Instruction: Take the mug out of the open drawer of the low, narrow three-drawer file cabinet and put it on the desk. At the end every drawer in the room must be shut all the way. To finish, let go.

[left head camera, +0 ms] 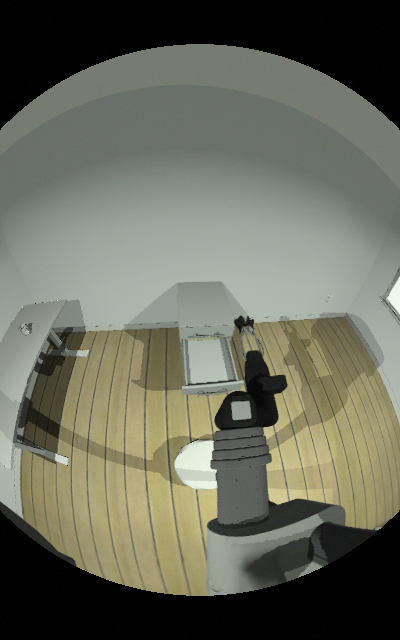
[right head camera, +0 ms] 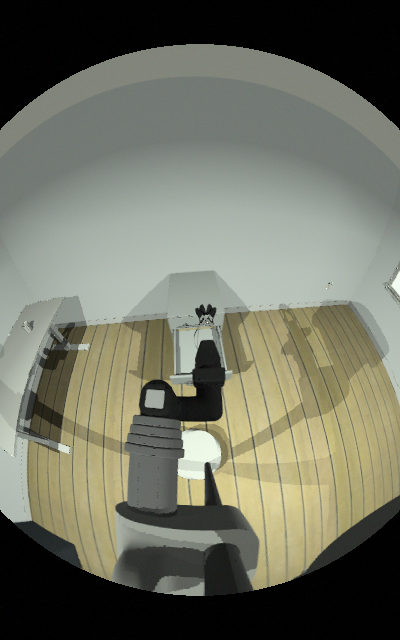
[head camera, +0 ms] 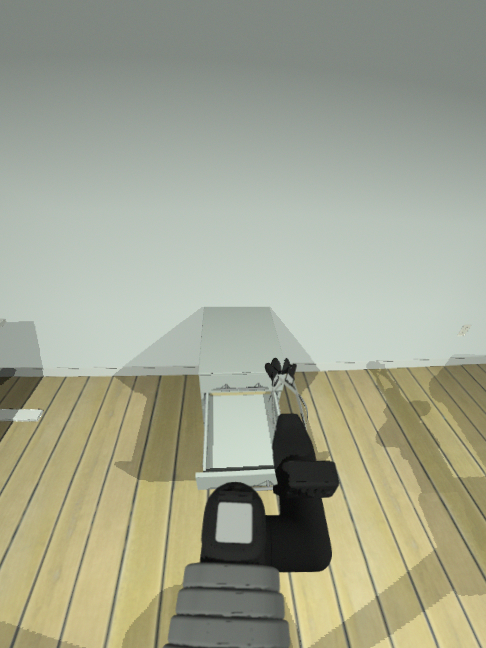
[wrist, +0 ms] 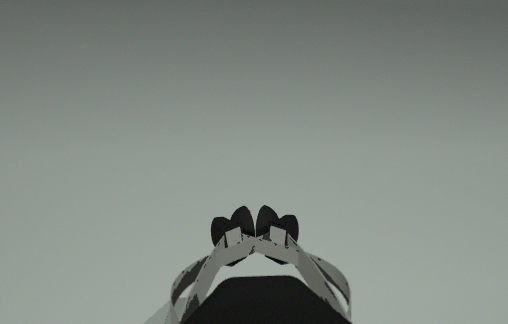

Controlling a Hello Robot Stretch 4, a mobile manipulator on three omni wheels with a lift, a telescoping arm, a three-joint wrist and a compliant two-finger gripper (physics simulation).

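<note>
The low, narrow file cabinet [head camera: 238, 340] [left head camera: 201, 302] [right head camera: 192, 292] stands against the wall ahead. Its top drawer [head camera: 236, 479] [left head camera: 212, 387] [right head camera: 181, 377] is pulled out, and no mug shows inside it. The mug [left head camera: 25, 328] [right head camera: 28, 326] stands upright on the desk [left head camera: 20, 345] [right head camera: 42, 312] at the left. My gripper [head camera: 280, 369] [left head camera: 244, 322] [right head camera: 205, 314] [wrist: 254, 224] is shut and empty, its fingertips touching. It hangs above the right side of the cabinet and drawer in the head view, away from the mug. The lower drawers' fronts are hidden by the open one.
A round white disc [left head camera: 195, 465] [right head camera: 200, 447] lies on the floor near my base. Desk legs [left head camera: 45, 452] [right head camera: 47, 442] reach the floor at the left. A wall [head camera: 235, 209] [wrist: 250, 125] rises behind the cabinet. A dark object [right head camera: 50, 542] shows at the lower left.
</note>
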